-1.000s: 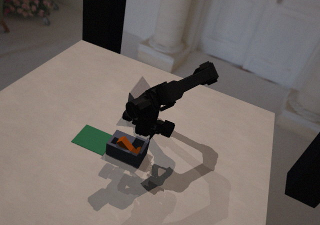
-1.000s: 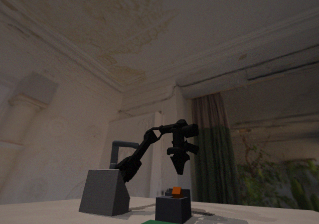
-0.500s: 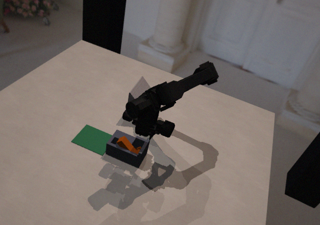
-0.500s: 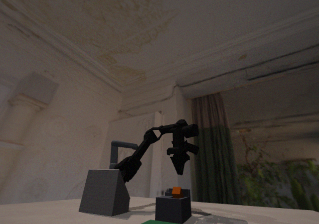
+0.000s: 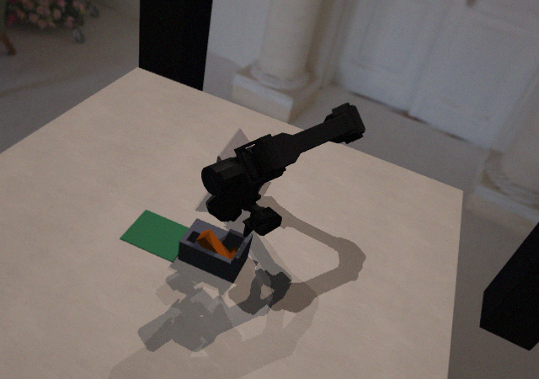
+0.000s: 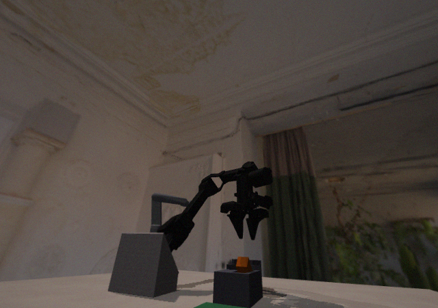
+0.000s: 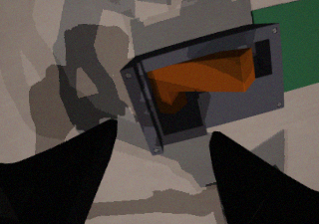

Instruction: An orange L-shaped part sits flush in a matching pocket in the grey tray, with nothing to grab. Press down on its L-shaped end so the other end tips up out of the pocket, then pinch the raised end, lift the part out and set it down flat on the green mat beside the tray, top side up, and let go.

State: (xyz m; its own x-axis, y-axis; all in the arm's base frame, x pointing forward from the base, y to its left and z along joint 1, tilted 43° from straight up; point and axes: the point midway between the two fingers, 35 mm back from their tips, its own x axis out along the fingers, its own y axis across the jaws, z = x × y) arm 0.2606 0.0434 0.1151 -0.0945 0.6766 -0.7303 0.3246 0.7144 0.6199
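My gripper tip is now 10 mm past the orange L-shaped part, 20 mm to the left of it and 100 mm above it. The rest, counted from my gripper tip: green mat (10 mm ahead, 200 mm to the right, 160 mm below).
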